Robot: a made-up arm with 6 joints.
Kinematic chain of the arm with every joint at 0, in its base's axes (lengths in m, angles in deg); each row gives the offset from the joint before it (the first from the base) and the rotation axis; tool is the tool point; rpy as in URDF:
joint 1: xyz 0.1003 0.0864 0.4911 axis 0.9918 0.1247 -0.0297
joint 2: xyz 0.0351 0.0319 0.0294 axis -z
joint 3: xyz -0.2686 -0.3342 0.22 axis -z
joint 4: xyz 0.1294 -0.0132 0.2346 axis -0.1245 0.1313 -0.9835
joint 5: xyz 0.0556 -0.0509 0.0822 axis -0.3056 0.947 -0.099
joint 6: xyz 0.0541 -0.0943 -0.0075 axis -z
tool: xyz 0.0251 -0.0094 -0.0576 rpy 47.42 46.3 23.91
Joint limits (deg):
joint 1: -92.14..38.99
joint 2: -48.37..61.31
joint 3: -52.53..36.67
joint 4: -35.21..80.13
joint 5: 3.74..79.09
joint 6: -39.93..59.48
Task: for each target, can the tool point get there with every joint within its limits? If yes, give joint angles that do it. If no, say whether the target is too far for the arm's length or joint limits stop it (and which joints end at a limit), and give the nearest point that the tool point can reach.
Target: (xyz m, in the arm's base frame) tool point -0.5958 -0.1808 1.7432
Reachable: no: too far | nearest point -0.2848 -0.0629 1.1942 | short by 0.642 m
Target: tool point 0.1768 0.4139 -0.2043
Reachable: no: joint limits stop it (at a limit: joint 1, joint 2, joint 3, joint 4, joint 5, joint 6) | nearest point -0.0607 0.5706 0.4594 | short by 0.722 m
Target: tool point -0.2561 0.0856 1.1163
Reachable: yes | joints -36.42 11.36 -4.44 65.32 63.23 -17.02
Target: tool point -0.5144 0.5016 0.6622
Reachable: yes | joints -77.32 40.62 27.19 71.24 19.93 33.13
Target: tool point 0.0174 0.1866 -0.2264
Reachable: no: joint limits stop it (at a limit: joint 1, joint 2, joint 3, joint 4) | nearest point -0.4301 0.5529 0.2750 | short by 0.765 m
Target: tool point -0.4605 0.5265 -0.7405
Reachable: no: too far | nearest point -0.4398 0.5554 0.2690 | short by 1.010 m
